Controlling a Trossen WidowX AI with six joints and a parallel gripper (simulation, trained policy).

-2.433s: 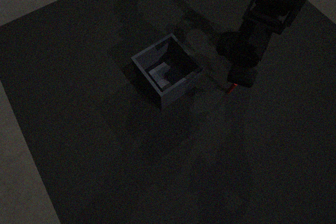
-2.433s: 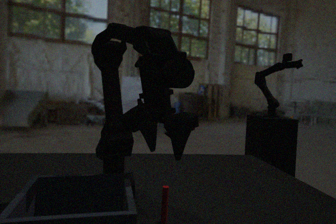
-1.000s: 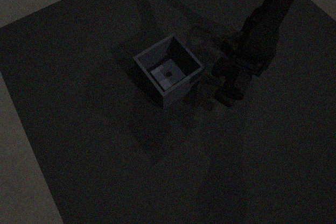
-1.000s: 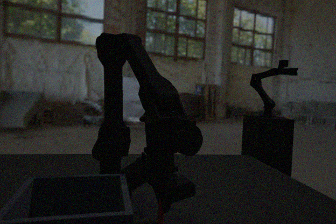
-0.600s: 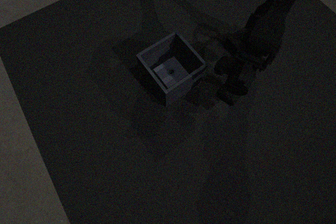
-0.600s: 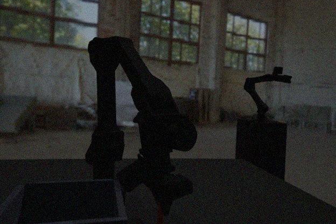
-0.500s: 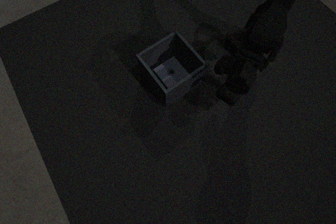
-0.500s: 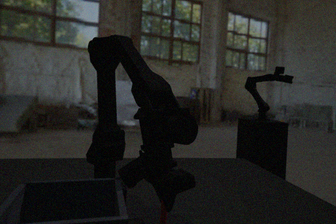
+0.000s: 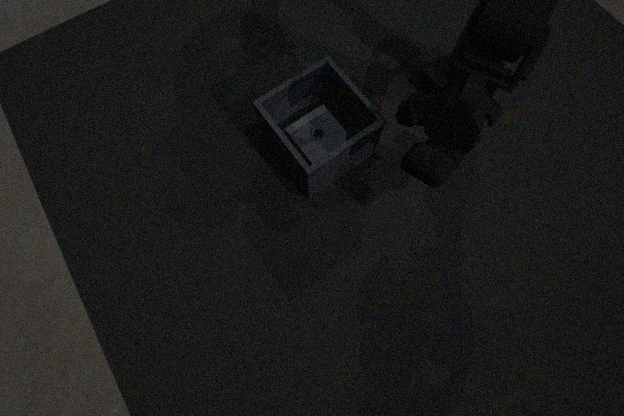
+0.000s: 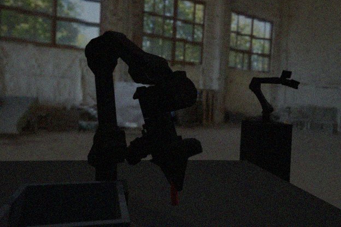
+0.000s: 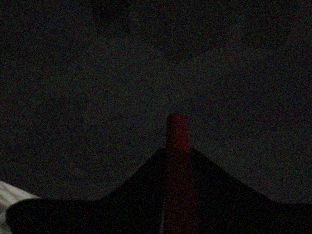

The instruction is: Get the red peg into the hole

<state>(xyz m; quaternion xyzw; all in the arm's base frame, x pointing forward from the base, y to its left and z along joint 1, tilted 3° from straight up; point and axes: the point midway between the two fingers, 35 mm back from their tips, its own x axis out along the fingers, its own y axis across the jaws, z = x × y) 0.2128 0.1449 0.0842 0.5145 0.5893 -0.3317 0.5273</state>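
The pale plate is 190 mm to the right of my gripper tip, 120 mm ahead of it and 60 mm below it. From my gripper tip the other things lie so: red peg (10 mm to the right, 10 mm above).
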